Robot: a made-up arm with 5 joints.
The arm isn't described. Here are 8 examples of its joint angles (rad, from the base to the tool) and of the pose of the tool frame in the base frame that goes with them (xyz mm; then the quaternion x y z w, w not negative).
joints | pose
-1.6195 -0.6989 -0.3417 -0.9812 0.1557 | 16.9 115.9 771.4 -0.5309 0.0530 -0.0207 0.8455
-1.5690 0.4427 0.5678 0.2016 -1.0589 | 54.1 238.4 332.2 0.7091 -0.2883 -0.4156 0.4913
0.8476 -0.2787 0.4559 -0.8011 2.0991 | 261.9 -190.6 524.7 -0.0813 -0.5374 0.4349 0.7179
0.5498 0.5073 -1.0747 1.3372 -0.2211 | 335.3 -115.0 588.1 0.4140 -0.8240 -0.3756 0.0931
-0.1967 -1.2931 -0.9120 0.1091 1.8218 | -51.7 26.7 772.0 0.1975 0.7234 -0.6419 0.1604
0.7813 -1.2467 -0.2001 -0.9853 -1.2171 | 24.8 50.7 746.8 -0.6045 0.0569 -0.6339 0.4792
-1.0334 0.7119 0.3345 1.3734 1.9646 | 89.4 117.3 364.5 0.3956 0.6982 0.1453 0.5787
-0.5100 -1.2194 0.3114 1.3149 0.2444 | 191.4 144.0 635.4 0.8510 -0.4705 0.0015 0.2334
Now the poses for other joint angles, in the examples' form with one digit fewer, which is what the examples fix.
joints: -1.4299 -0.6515 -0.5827 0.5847 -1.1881
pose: 78 170 780 -0.796 -0.123 0.511 0.301
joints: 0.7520 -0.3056 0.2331 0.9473 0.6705
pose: 266 -119 499 0.468 -0.729 -0.248 0.433
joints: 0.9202 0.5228 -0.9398 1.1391 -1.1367
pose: 253 -237 569 -0.072 0.808 0.443 0.382
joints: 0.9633 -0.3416 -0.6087 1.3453 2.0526
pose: 182 -135 633 0.312 -0.434 0.154 0.831
